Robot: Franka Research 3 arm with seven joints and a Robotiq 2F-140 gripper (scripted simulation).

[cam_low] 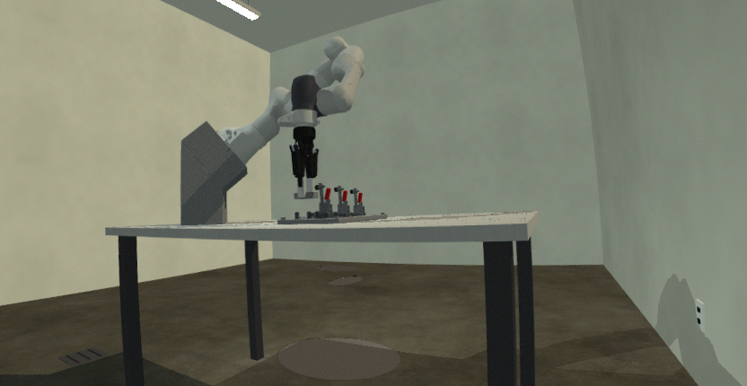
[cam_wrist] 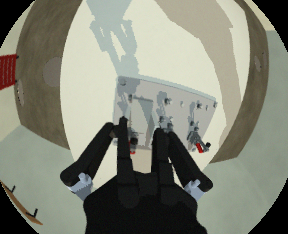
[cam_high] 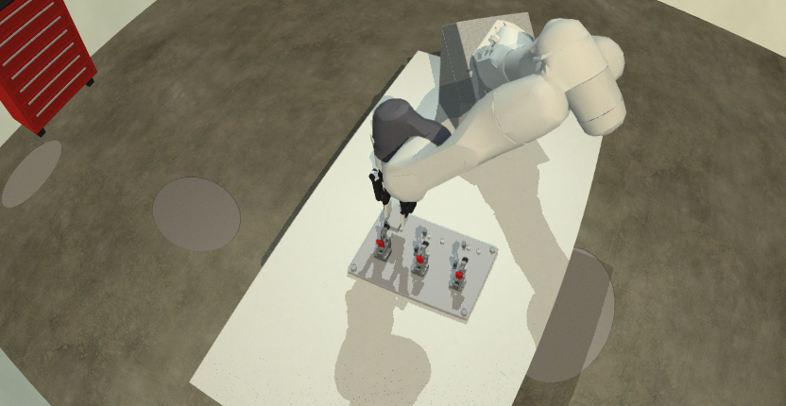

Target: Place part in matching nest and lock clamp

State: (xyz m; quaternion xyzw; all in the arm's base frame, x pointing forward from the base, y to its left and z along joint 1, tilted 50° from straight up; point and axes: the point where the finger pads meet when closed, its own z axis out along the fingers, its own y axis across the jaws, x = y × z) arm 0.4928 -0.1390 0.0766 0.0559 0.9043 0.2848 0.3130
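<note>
Now: the pale grey part 30 mm below my hand. From my hand the other things lie so: plate: 110 mm to the left, 110 mm below, 40 mm ahead.
</note>
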